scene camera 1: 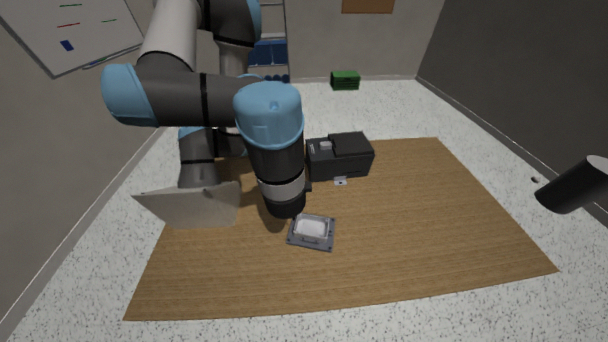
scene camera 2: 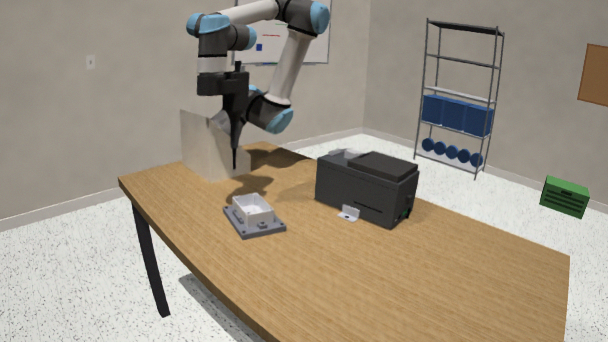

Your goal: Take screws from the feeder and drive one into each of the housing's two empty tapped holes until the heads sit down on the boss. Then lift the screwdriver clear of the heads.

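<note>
The light, open-topped housing [scene camera 1: 311, 227] [scene camera 2: 255, 214] sits on a dark base plate [scene camera 1: 291, 241] [scene camera 2: 279, 229]. Its two tapped holes and any screw heads in them are too small to make out. The black screw feeder [scene camera 1: 341, 166] [scene camera 2: 350, 191] stands beyond the housing, with a light part on its top. My screwdriver [scene camera 2: 234, 168] points straight down in scene camera 2. Its tip is in the air above and behind the housing, apart from it and from the feeder. In scene camera 1 the wrist hides the tip. Whether a screw is on the tip, I cannot tell.
A small light bracket [scene camera 1: 340, 181] [scene camera 2: 349, 214] lies at the feeder's front. A pale upright panel [scene camera 1: 202, 207] [scene camera 2: 196, 146] stands at the table's left, near the arm base. The wooden table [scene camera 1: 400, 225] [scene camera 2: 400, 280] carries these things. A dark cylinder [scene camera 1: 572, 187] shows at the right.
</note>
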